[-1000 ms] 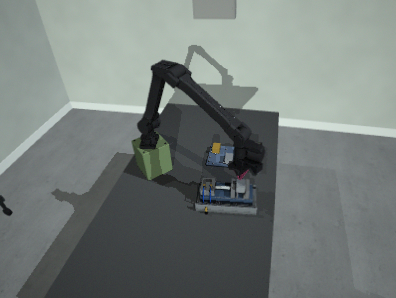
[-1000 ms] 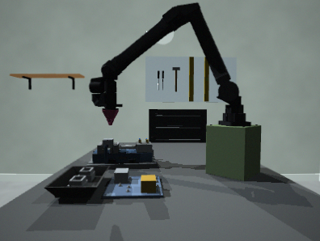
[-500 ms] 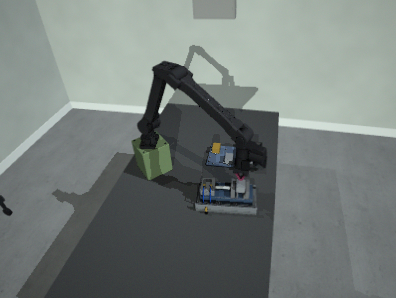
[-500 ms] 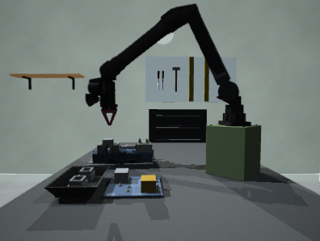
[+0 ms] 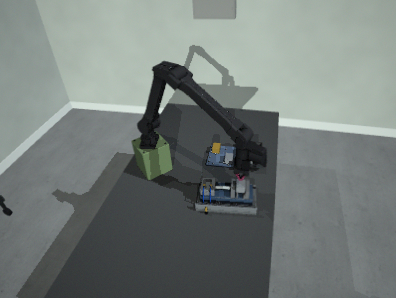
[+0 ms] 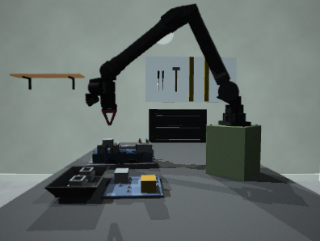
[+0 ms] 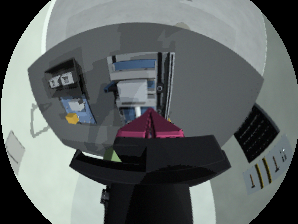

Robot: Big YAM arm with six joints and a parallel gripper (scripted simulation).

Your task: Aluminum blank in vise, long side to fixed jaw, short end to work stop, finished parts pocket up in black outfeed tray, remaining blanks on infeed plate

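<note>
Now: the gray aluminum blank 10 mm ahead of my hand, 40 mm to the left of it and 90 mm below it. From my hand the other things lie so: vise: 60 mm behind, 40 mm to the left, 140 mm below; then yellow brass blank: 140 mm behind, 430 mm to the left, 160 mm below.
</note>
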